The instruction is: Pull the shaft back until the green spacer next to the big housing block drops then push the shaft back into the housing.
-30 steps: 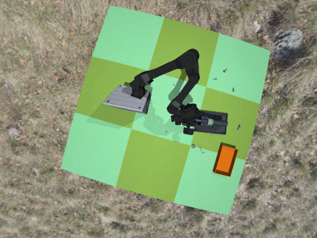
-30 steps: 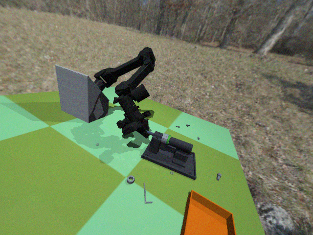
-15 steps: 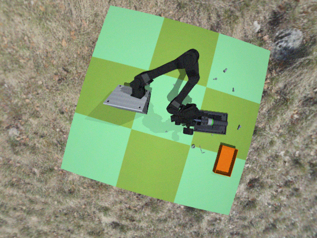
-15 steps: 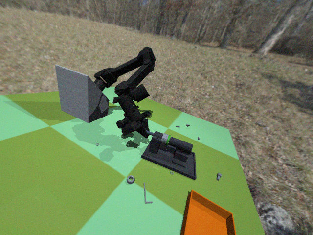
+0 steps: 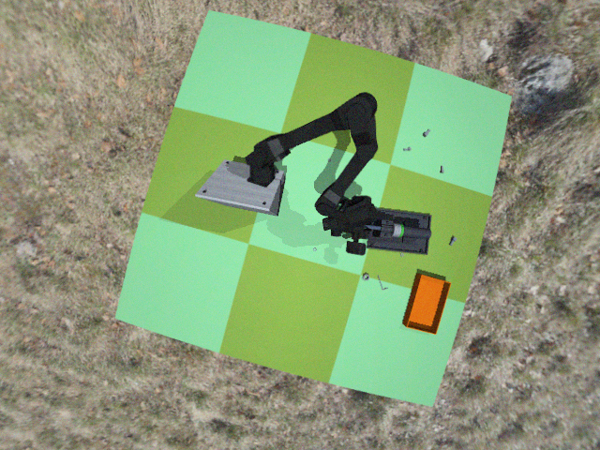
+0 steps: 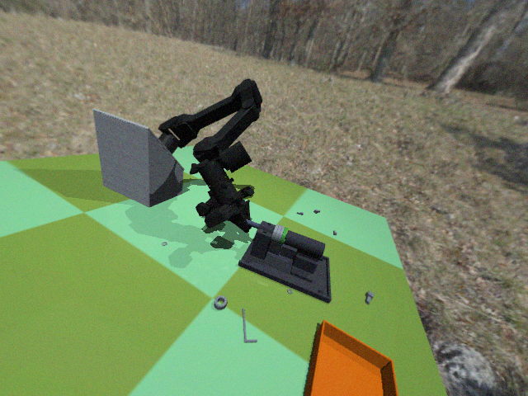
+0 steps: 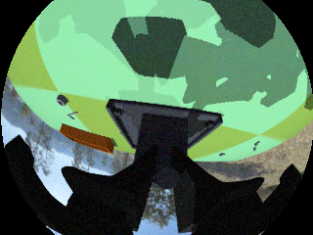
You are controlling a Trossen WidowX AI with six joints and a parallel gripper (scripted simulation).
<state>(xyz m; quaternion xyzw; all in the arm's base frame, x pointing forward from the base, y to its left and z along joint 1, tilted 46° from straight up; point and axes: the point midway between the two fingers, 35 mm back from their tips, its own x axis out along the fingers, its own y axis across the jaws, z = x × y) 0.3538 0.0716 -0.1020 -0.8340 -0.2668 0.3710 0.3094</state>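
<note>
My gripper tip is 4 cm short of the grey shaft, 1 cm to the right of it and 2 cm below it. Round my gripper tip: orange tray 31 cm ahead, 19 cm to the right, 5 cm below; light grey spacer 8 cm ahead, 2 cm to the left, 2 cm above; green spacer 9 cm ahead, 2 cm to the left, 2 cm above.
</note>
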